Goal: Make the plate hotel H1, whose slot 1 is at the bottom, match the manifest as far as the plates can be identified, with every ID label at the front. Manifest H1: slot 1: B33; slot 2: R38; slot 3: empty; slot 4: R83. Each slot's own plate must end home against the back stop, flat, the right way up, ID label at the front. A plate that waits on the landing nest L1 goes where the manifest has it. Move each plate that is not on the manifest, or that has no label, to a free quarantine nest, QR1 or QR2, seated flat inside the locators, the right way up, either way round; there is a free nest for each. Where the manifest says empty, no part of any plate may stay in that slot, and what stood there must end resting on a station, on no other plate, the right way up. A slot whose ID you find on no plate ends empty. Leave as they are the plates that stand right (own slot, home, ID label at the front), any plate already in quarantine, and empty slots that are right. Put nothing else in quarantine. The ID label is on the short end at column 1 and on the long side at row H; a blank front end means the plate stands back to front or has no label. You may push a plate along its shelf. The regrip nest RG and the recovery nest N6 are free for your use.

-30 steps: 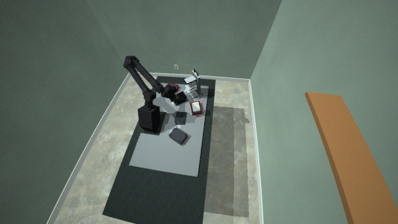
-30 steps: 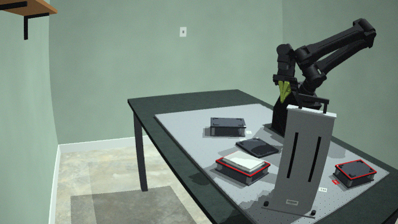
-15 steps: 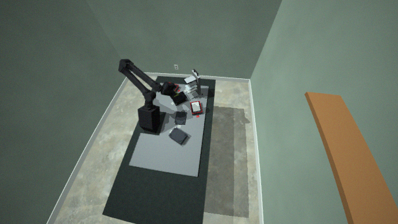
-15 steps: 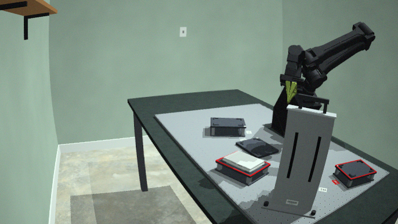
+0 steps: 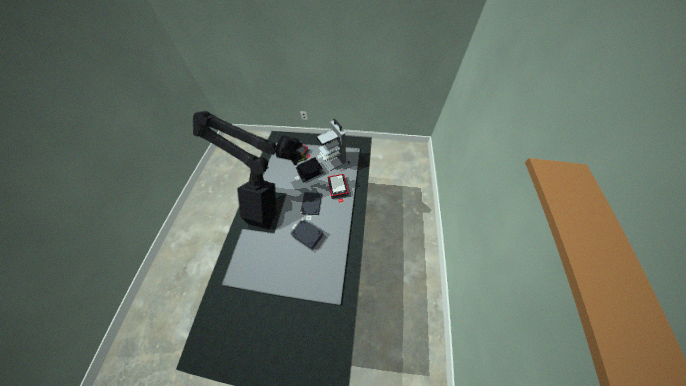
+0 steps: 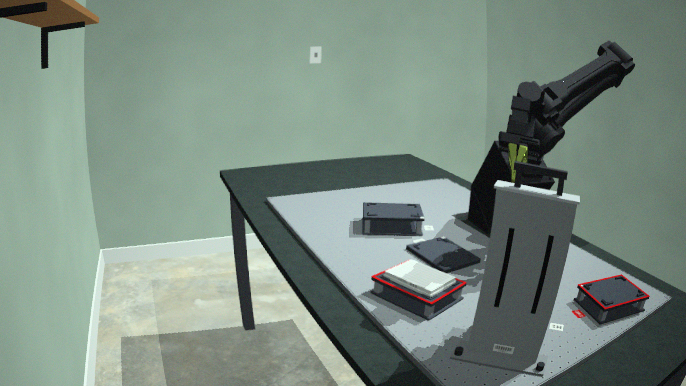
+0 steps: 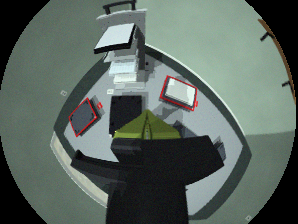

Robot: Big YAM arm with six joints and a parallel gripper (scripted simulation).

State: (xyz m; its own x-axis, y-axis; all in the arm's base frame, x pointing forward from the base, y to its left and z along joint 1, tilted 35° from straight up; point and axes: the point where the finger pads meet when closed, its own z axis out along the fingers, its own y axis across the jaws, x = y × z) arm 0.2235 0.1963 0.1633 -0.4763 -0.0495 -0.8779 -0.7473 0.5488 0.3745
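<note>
Right now my hand is 200 mm to the right of the plate, 100 mm above it and 80 mm short of it. Round my hand: N6 label: 280 mm to the right, 250 mm below, 90 mm ahead; plate hotel H1: 260 mm to the left, 130 mm ahead, 100 mm below.
</note>
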